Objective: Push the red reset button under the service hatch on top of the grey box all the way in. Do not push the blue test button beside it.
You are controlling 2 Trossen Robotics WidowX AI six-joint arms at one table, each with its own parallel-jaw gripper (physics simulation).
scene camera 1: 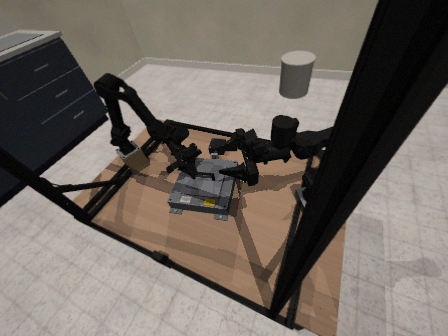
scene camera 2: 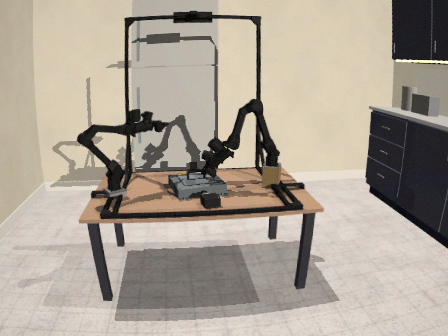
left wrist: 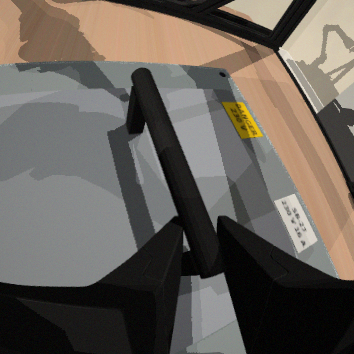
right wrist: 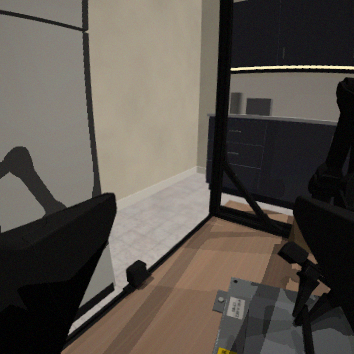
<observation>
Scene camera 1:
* my right gripper
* grey box
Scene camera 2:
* grey box
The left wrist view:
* my left gripper
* grey box
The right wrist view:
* my left gripper
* my right gripper
</observation>
